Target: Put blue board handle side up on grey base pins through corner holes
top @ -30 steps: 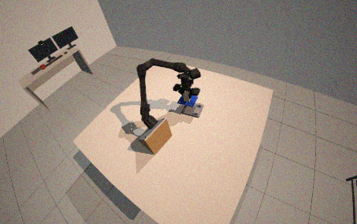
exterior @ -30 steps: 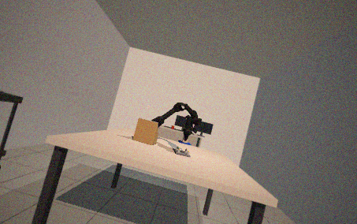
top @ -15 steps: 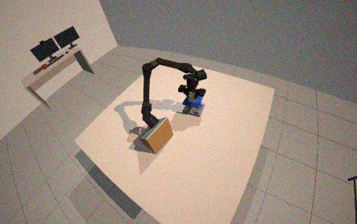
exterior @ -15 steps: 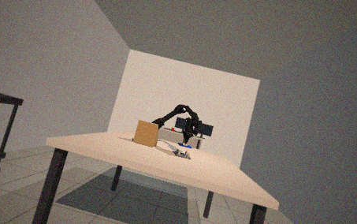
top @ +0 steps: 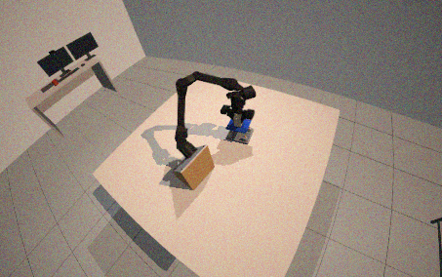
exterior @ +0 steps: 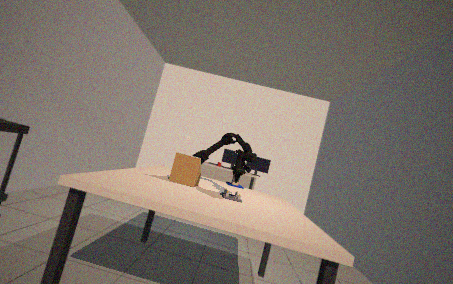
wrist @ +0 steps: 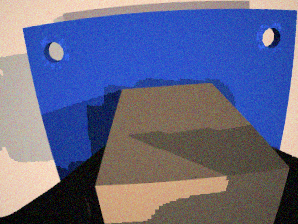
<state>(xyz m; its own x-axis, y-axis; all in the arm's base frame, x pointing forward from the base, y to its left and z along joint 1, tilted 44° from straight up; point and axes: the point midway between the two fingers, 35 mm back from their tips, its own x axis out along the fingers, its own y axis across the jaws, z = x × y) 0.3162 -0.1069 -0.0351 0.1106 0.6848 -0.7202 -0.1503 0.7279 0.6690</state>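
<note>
My gripper tip is now 10 cm above the grey base. From my gripper tip the other things lie so: blue board: right at my gripper tip.
</note>
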